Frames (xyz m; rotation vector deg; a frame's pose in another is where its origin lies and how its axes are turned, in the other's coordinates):
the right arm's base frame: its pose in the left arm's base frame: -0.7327 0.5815 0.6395 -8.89 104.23 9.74
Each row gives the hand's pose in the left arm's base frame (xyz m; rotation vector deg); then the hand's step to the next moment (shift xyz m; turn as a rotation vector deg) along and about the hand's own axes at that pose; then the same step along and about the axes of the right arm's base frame.
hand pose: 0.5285 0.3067 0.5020 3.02 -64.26 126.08
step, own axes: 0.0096 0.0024 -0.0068 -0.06 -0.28 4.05
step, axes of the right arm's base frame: 0.0045 0.0103 -0.0043 -2.40 -2.58 -2.01
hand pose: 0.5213 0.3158 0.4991 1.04 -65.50 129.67
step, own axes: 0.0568 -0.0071 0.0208 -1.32 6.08 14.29
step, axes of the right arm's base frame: -0.0206 0.0266 -0.0507 -2.46 -12.44 -9.06
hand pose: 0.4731 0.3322 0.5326 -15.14 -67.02 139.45
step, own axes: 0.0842 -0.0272 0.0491 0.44 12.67 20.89
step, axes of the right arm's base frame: -0.0305 0.0368 -0.0892 0.06 -18.66 -15.77
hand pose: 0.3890 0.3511 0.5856 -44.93 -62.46 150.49
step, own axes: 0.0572 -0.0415 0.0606 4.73 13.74 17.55
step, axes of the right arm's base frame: -0.0204 0.0311 -0.0854 4.75 -15.71 -15.80
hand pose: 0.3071 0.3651 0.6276 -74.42 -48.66 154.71
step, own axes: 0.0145 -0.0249 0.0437 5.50 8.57 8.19
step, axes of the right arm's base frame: -0.0113 0.0145 -0.0490 5.95 -8.11 -8.34
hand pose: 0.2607 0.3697 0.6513 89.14 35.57 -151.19
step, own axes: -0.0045 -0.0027 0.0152 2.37 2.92 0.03
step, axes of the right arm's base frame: -0.0080 -0.0010 -0.0139 3.04 -2.20 -0.29
